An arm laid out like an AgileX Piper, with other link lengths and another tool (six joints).
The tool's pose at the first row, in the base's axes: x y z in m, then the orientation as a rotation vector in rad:
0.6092, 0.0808, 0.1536, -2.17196, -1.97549, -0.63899
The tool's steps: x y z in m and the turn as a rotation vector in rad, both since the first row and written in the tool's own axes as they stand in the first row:
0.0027, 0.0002, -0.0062, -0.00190, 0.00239, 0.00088
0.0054, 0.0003, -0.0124, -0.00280, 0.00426, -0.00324
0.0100, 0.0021, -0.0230, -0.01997, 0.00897, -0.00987
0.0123, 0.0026, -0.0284, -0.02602, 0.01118, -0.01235
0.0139, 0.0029, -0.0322, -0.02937, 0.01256, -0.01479
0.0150, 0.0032, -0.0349, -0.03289, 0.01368, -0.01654
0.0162, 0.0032, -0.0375, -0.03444, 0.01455, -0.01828
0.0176, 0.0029, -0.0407, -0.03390, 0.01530, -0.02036
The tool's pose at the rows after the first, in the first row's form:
0.6082, 0.0809, 0.1603, -2.17201, -1.97345, -0.64330
0.6071, 0.0810, 0.1670, -2.16762, -1.97761, -0.64670
0.6068, 0.0810, 0.1786, -2.16814, -1.98508, -0.67156
0.6062, 0.0810, 0.1845, -2.16774, -1.98758, -0.68090
0.6058, 0.0810, 0.1886, -2.16648, -1.99017, -0.68637
0.6055, 0.0810, 0.1915, -2.16609, -1.99206, -0.69170
0.6050, 0.0811, 0.1944, -2.16479, -1.99388, -0.69455
0.6041, 0.0812, 0.1977, -2.16212, -1.99597, -0.69495

